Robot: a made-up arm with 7 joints.
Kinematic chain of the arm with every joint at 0, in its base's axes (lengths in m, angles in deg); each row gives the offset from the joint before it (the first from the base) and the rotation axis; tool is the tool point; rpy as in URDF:
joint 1: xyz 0 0 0.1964 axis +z
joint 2: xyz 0 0 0 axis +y
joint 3: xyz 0 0 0.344 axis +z
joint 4: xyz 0.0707 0 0 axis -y
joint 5: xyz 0.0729 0 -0.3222 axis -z
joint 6: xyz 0 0 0 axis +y
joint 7: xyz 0.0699 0 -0.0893 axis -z
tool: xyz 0 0 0 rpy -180 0 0
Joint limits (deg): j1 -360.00..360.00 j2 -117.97..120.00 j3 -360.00..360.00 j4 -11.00..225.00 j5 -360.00..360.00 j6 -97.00..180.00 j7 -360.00..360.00
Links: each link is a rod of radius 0.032 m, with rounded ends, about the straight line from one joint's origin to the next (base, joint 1, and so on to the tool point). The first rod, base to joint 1, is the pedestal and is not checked.
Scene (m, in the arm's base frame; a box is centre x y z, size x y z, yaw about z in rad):
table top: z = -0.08
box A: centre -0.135 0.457 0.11 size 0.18 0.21 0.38 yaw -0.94
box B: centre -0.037 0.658 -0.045 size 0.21 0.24 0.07 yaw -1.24
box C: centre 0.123 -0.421 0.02 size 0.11 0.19 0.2 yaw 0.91
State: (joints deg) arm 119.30 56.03 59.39 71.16 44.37 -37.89 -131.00
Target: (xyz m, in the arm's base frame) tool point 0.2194 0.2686 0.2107
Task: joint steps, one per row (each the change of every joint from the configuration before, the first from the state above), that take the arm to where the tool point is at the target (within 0.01 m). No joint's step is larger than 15 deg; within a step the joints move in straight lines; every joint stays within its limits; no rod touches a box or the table.
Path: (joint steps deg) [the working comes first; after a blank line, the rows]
Joints at the target: 64.22 16.35 4.52 26.02 68.81 -54.33 -131.00
Straight joint move there: touches box A.

1: 3.62 -11.00 -8.50 -13.52 -12.81 -1.55 6.69
2: 3.63 -11.01 -8.50 -13.51 -12.81 -1.55 6.69
3: -13.24 5.05 -2.74 -12.17 7.02 -1.05 -1.11
4: -13.24 5.06 -2.73 -12.16 7.02 -1.06 -1.10
5: -13.24 5.05 -2.73 -12.17 7.02 -1.06 -1.11
6: -7.54 -10.95 -9.89 6.13 9.66 -3.39 -3.35
7: -7.54 -10.94 -9.89 6.13 9.67 -3.39 -3.36
8: -7.53 -10.94 -9.89 6.13 9.67 -3.39 -3.35

